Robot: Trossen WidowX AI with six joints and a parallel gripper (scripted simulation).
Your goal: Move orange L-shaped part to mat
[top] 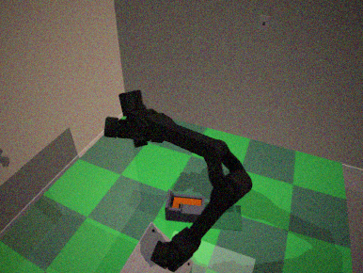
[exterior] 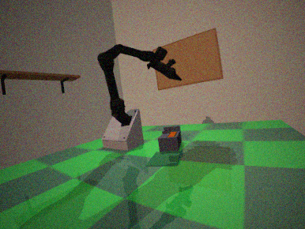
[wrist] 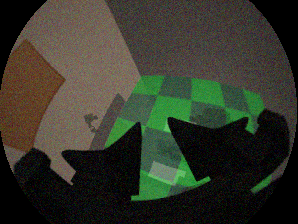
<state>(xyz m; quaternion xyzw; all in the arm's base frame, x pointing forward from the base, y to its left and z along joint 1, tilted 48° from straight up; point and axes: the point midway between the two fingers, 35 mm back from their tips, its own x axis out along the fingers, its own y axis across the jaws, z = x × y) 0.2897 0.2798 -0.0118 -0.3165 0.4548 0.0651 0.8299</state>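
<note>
My gripper tip is now 30 cm above the orange L-shaped part, 20 cm to the left of it and 3 cm past it.
</note>
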